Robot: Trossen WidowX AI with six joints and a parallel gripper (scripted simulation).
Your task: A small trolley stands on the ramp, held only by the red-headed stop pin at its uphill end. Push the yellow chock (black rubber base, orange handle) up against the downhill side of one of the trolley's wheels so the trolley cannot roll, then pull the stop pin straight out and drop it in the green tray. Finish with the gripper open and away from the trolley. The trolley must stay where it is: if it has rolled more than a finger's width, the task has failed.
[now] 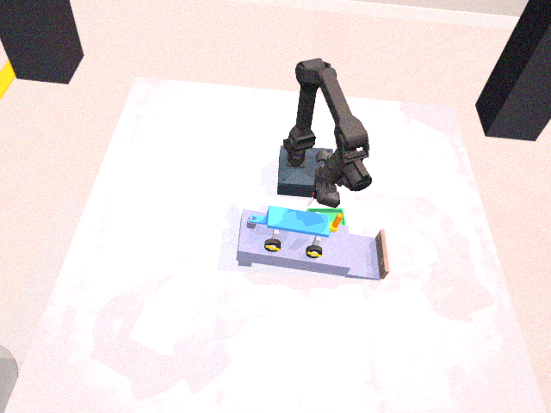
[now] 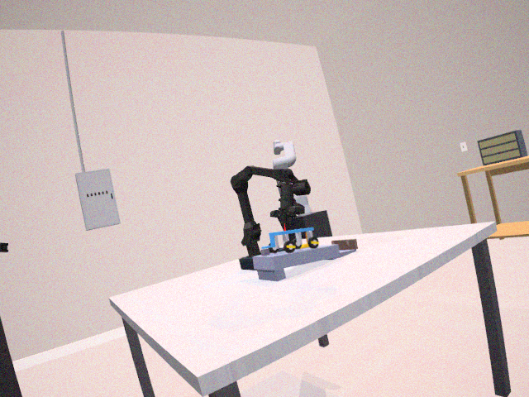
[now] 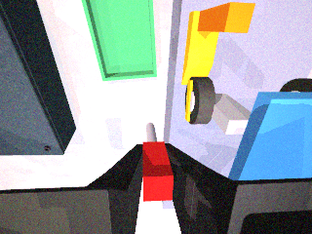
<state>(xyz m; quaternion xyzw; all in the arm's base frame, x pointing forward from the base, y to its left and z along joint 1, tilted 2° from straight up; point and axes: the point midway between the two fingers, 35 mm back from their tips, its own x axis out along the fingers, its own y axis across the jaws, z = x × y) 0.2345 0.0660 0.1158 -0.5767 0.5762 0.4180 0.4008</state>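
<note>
My gripper tip is 160 mm above the green tray, 60 mm to the right of it and 30 mm past it. From my gripper tip the other things lie so: blue trolley: 100 mm ahead, 50 mm to the right, 40 mm below; red-headed stop pin: right at my gripper tip; yellow chock: 70 mm below, 50 mm to the left, 50 mm ahead.
</note>
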